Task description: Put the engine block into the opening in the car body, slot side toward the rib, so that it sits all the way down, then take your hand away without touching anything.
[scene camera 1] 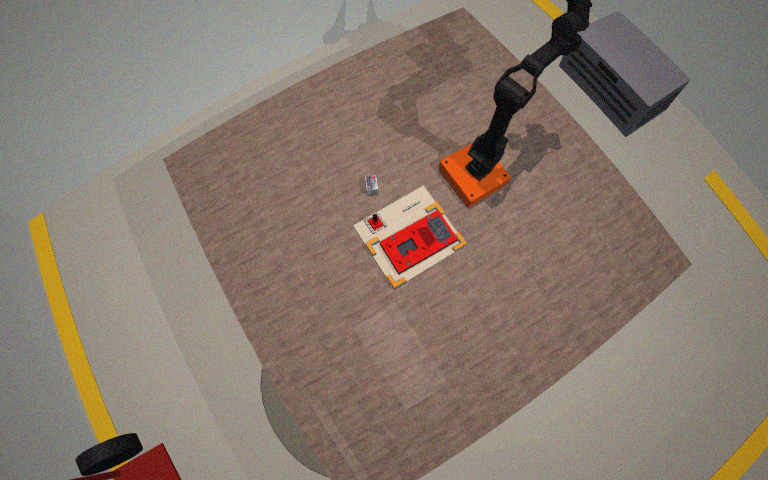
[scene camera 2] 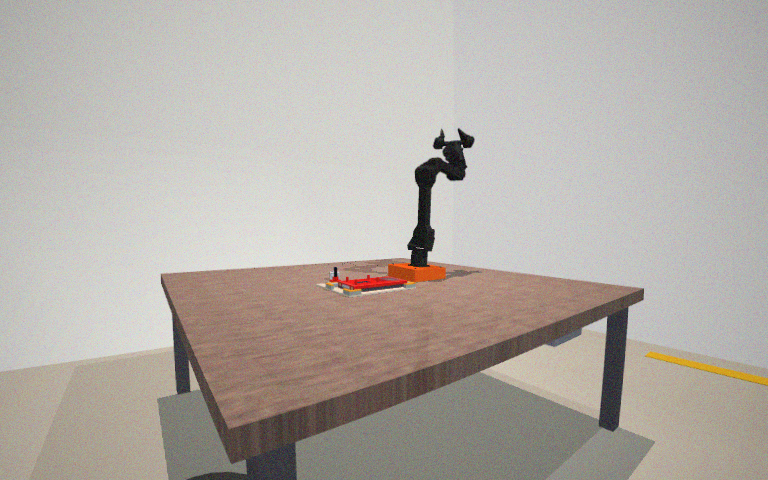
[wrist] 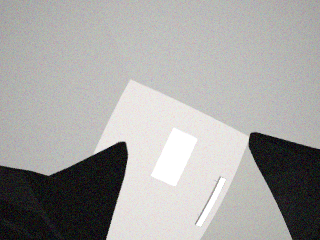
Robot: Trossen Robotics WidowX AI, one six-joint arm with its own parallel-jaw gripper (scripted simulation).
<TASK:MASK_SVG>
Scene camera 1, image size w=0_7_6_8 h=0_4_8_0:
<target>red car body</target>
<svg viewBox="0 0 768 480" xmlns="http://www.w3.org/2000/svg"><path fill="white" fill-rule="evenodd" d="M439 209L380 242L382 249L398 274L403 273L457 241L457 237L448 226Z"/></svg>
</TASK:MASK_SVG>
